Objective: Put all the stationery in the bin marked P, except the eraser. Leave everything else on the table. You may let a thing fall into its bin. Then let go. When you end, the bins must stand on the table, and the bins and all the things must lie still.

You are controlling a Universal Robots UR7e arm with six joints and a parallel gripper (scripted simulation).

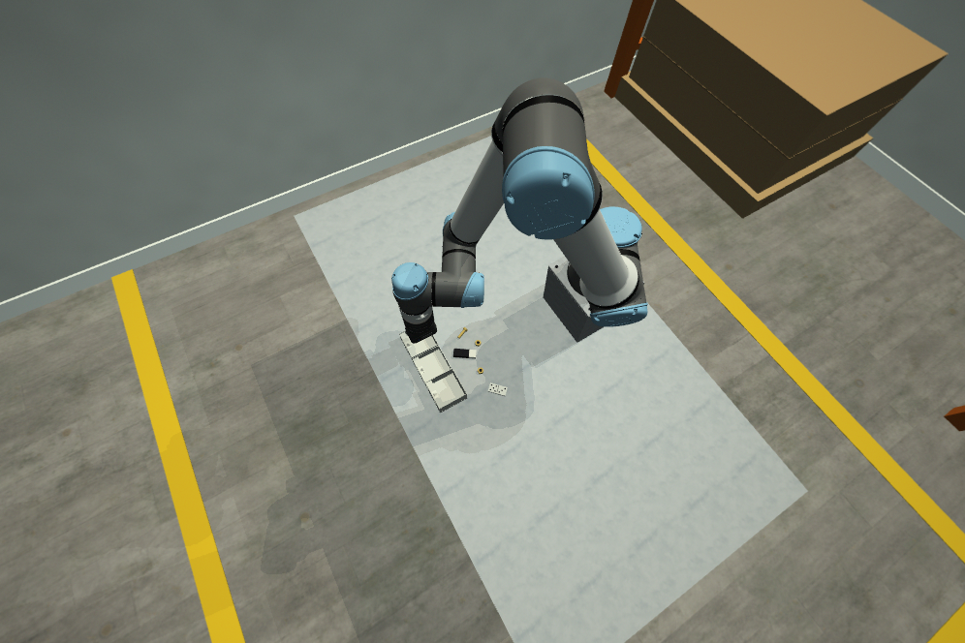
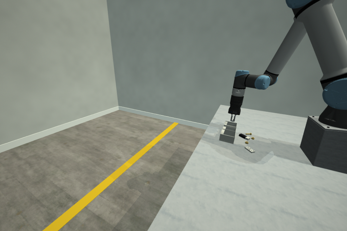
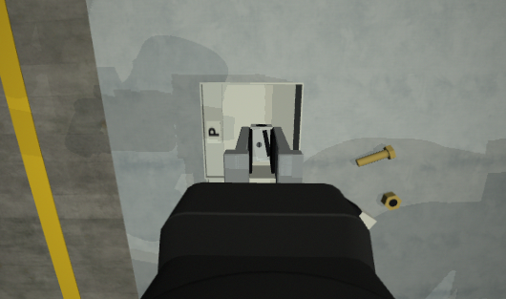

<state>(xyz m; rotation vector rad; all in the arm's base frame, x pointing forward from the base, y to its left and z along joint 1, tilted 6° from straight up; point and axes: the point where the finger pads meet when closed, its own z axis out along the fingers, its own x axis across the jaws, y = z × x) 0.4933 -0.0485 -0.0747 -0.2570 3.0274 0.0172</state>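
Now: the bin 80 mm to the left of my hand, 60 mm below it and 10 mm behind it. Also, from my hand: grey pencil sharpener 10 mm below; then black-and-white eraser 110 mm behind, 80 mm to the left, 80 mm below; then brass bolt 130 mm behind, 80 mm below, 10 mm to the left.
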